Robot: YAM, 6 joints.
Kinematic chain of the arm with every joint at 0, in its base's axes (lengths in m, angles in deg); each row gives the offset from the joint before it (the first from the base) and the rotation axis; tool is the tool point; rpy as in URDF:
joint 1: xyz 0 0 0.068 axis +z
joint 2: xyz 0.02 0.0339 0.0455 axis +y
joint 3: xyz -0.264 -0.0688 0 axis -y
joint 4: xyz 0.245 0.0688 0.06 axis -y
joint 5: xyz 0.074 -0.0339 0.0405 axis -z
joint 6: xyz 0.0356 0 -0.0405 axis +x
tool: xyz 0 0 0 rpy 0 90 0
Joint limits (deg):
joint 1: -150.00..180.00
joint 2: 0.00..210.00
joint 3: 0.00..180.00
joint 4: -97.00..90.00
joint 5: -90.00..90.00
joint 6: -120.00..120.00
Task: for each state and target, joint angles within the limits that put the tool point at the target. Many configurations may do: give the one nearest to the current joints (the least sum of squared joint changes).
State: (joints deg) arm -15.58 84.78 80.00 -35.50 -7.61 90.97
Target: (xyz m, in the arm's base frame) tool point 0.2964 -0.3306 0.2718
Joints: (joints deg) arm -48.50 110.15 92.69 -24.56 -4.68 90.97
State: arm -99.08 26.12 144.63 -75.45 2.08 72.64
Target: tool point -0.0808 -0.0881 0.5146
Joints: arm -129.44 64.58 112.19 -80.21 10.40 72.64
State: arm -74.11 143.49 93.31 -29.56 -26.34 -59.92
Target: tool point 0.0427 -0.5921 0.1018
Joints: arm -87.14 155.80 128.84 -8.60 -21.64 -59.92
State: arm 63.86 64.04 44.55 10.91 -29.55 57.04
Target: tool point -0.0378 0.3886 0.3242
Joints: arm 93.05 93.62 70.27 17.49 -28.64 57.04
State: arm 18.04 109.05 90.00 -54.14 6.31 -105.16
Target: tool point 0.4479 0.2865 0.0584
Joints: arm 32.92 149.77 115.23 -29.60 4.70 -105.16
